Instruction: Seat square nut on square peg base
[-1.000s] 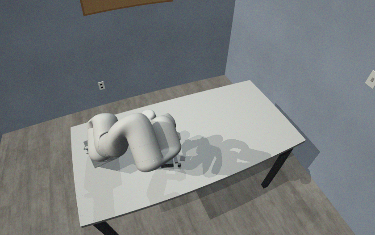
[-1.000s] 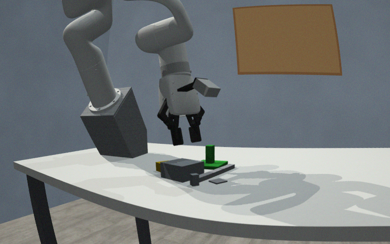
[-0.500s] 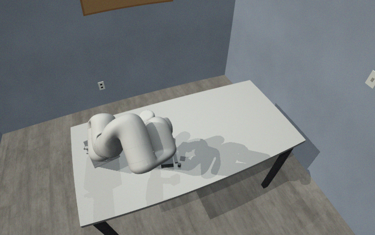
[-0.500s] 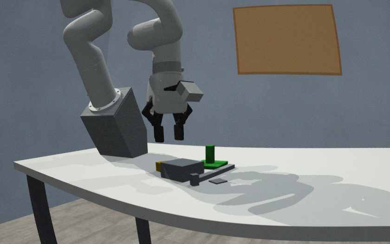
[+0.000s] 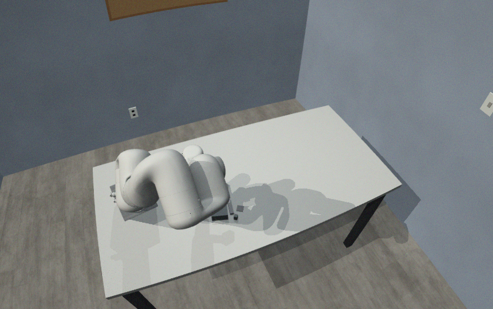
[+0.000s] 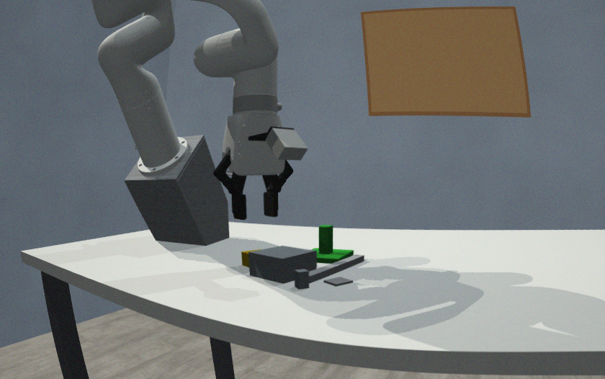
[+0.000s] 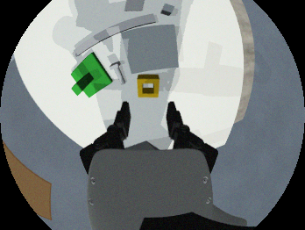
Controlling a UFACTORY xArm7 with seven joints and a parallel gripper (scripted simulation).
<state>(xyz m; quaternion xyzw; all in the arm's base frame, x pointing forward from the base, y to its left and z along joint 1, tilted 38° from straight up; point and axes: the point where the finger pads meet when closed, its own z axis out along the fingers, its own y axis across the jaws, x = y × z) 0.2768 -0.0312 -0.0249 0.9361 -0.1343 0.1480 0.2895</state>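
Now: the grey block 7 cm ahead of my hand, 3 cm to the right of it and 8 cm below it. The rest, counted from my hand: small cube (13 cm ahead, 8 cm to the right, 9 cm below); then flat tile (17 cm ahead, 3 cm to the right, 10 cm below); then long bar (13 cm ahead, 3 cm to the left, 9 cm below).
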